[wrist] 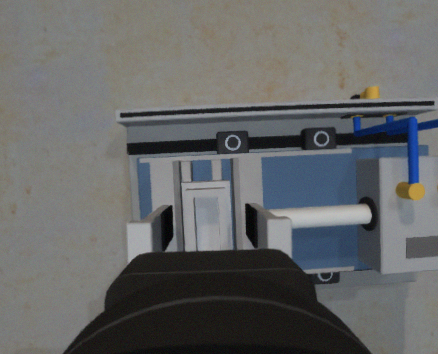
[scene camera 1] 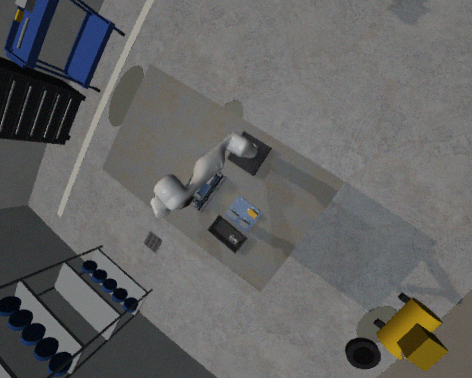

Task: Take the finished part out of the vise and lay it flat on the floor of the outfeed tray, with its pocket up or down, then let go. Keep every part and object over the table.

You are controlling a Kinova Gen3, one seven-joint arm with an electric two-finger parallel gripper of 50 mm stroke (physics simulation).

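Frame: origin at the arm's base, x back, y right, z up, level; millimetres.
Seen in the pictures: gripper, fingertip midpoint: (wrist: 209,220).
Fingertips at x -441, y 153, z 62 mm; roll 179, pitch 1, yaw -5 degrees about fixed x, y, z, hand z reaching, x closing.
Note:
Offsets run from my fingertips to a thing's middle. "*": to the spot under its first point.
The finished part {dx -2, dy -4, dz -9 mm} (wrist: 225,212) is a pale rectangular block with its pocket facing up. It sits between the two pale jaws of the vise {dx +69, dy -7, dz -57 mm} (wrist: 310,182) (scene camera 1: 209,192); its lower end is hidden behind the gripper. My gripper (wrist: 209,220) is open and empty, its fingertips to the left and right of the part in the wrist view, apart from it. How high the fingertips are above the jaws is hard to tell. In the scene view the arm hides the gripper. A dark rectangular tray {* dx -113, dy -276, dz -94 mm} (scene camera 1: 220,231), apparently the outfeed tray, has a small light object inside it.
A blue plate {dx +79, dy -334, dz -103 mm} (scene camera 1: 240,206) with a yellow piece on it lies between the vise and the tray. The arm's far end stands at a dark square plate (scene camera 1: 260,162). Blue handle bars {* dx +147, dy +33, dz +3 mm} (wrist: 413,150) with yellow knobs rise at the vise's right end in the wrist view.

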